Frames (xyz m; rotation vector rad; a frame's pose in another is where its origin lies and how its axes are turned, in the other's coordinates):
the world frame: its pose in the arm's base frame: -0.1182 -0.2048 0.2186 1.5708 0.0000 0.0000
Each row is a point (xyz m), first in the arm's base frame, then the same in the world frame.
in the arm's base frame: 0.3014 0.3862 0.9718
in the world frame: 0.4196 0.7532 -0.5910
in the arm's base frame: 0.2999 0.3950 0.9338
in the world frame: 0.4181 0.7152 -0.5998
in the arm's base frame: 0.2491 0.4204 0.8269
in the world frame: 0.3673 0.6083 -0.6252
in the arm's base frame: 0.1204 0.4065 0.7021
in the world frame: 0.2386 0.4835 -0.6113
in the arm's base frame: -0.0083 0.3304 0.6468
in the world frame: 0.1099 0.4282 -0.5352
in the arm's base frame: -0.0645 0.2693 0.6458
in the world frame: 0.0537 0.4272 -0.4741
